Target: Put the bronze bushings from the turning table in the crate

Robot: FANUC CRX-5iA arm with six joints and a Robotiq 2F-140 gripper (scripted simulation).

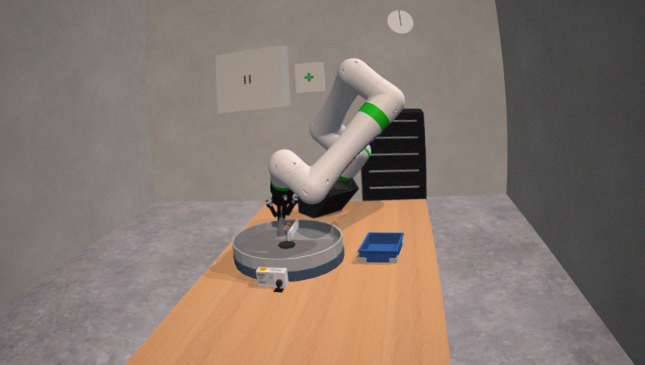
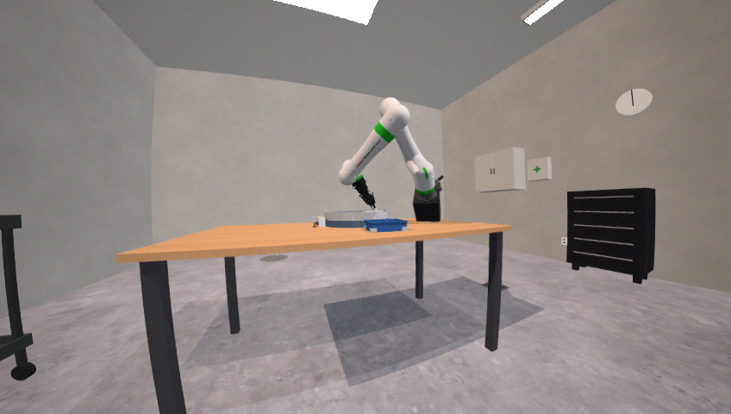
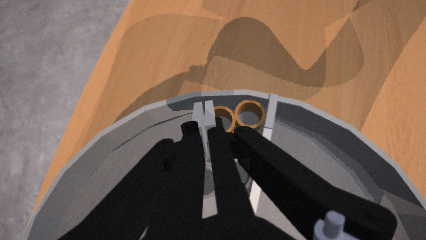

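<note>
The blue crate lies 420 mm to the left of my hand, 80 mm below it and 80 mm ahead of it. From my hand the other things lie so: round grey turning table 150 mm ahead, 70 mm to the left, 50 mm below.
</note>
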